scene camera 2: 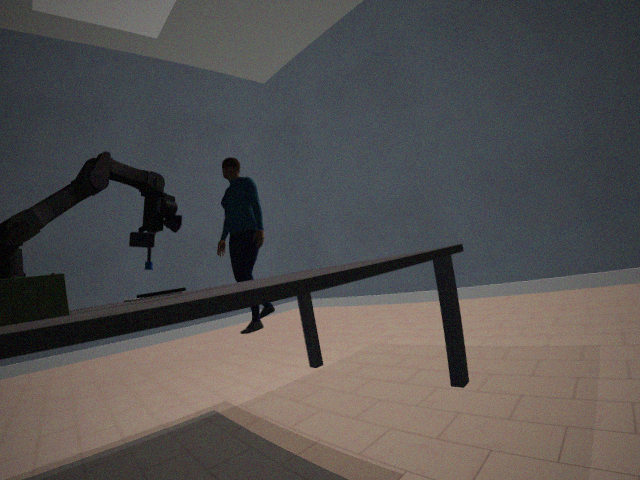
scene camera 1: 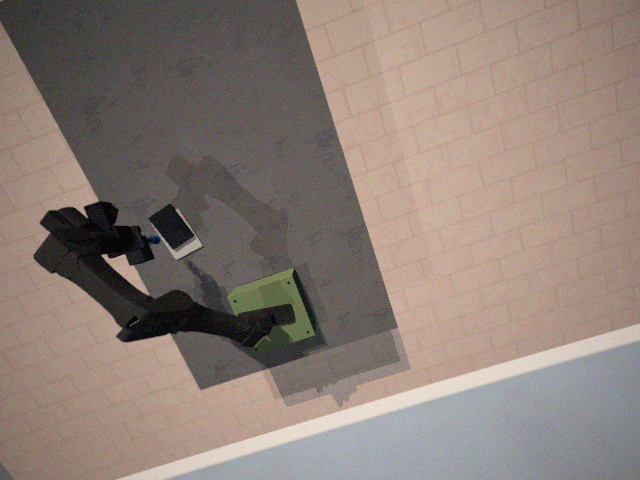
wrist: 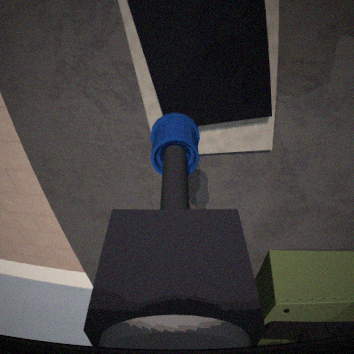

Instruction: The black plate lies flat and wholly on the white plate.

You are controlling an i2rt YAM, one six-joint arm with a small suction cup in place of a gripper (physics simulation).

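Observation:
The black plate lies on top of the white plate and looks flat. It sits slightly turned and shifted toward the end away from the green block. A broad white strip shows at the near end and thin strips along both long sides. At the far end the black plate reaches or passes the white edge in scene camera 1; the wrist view cuts that end off. My gripper, a blue suction cup, is open and holds nothing. It hangs above the plates' level, near their near left corner in the wrist view.
The arm stands on a green block on the dark grey table. The table's long edge runs close to the plates. A person in teal stands behind the table.

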